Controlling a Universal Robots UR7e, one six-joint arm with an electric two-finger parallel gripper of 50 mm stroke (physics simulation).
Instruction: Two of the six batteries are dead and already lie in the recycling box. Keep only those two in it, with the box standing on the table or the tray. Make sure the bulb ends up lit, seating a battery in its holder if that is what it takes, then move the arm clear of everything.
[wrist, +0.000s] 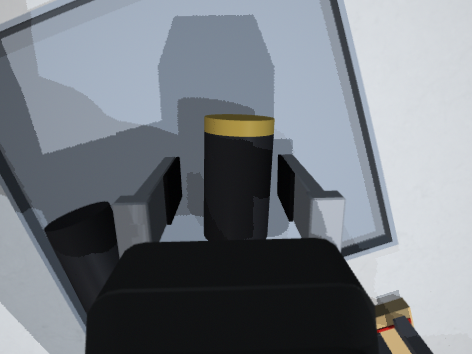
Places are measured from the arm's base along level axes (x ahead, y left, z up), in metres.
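Where they show: gripper, between the fingertips: (229, 176).
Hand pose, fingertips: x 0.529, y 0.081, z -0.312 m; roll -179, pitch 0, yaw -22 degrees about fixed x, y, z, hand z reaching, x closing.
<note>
After its pixels a point has its place.
A black battery (236, 170) @[y 0.087, x 0.535, z -0.292 m] with a gold end band lies in a shallow blue-grey, dark-edged container (305, 65) @[y 0.116, x 0.588, z -0.326 m]. I cannot tell whether this container is the tray or the recycling box. My gripper (229, 176) @[y 0.081, x 0.529, z -0.312 m] is open, with one finger on each side of this battery and a visible gap on both sides. The battery's near end is hidden behind the gripper body. A second black battery (86, 240) @[y 0.084, x 0.453, z -0.294 m] lies at the lower left, beside the container's left wall and partly hidden by the left finger. The bulb and the battery holder cannot be made out in the wrist view.
The container's right wall (361, 120) @[y 0.078, x 0.605, z -0.324 m] runs down to a corner at the lower right. Beyond that corner, a tan block (395, 311) @[y -0.045, x 0.589, z -0.320 m] with a red line and a dark bar stands on the white table (425, 150) @[y 0.045, x 0.637, z -0.329 m], partly cut off. Shadows of the arm fall across the container floor.
</note>
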